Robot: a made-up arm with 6 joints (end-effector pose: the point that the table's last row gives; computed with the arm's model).
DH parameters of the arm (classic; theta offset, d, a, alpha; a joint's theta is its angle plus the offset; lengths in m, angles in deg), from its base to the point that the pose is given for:
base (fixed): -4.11 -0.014 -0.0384 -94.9
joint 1: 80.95 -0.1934 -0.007 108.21
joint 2: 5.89 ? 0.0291 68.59
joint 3: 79.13 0.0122 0.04 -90
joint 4: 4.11 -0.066 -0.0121 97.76
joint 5: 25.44 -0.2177 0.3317 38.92
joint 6: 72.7 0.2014 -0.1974 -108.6
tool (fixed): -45.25 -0.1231 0 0
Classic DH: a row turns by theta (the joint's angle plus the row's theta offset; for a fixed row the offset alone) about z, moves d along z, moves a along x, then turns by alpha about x.
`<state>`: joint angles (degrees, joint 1 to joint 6).
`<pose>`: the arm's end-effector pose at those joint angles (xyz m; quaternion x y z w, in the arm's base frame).
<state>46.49 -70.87 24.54 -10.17 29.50 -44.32</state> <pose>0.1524 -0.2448 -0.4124 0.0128 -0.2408 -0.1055 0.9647</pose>
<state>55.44 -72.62 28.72 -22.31 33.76 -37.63</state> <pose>0.1945 -0.2242 -0.4146 0.0582 -0.3267 -0.0953 0.9385</pose>
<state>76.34 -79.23 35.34 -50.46 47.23 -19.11</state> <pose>0.2768 -0.1381 -0.3856 0.1981 -0.5052 -0.0228 0.8396</pose>
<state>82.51 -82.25 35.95 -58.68 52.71 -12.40</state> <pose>0.2865 -0.0913 -0.3689 0.2581 -0.5434 0.0198 0.7986</pose>
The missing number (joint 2, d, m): 0.0522
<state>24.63 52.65 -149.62 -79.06 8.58 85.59</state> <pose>-0.1012 -0.3632 -0.5440 0.1123 -0.6028 -0.2972 0.7319</pose>
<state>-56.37 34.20 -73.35 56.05 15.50 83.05</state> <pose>0.0435 0.3198 0.2471 0.8290 -0.1145 -0.5400 0.0897</pose>
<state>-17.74 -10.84 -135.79 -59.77 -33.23 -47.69</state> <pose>-0.4605 -0.2198 -0.0355 -0.6292 0.3455 -0.6306 0.2951</pose>
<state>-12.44 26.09 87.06 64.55 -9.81 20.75</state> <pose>0.0714 0.2776 0.3179 0.7048 -0.6322 0.3192 0.0413</pose>
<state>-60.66 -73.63 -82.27 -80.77 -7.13 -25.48</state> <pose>-0.3925 -0.5805 -0.0918 0.5129 0.4785 0.7066 0.0934</pose>
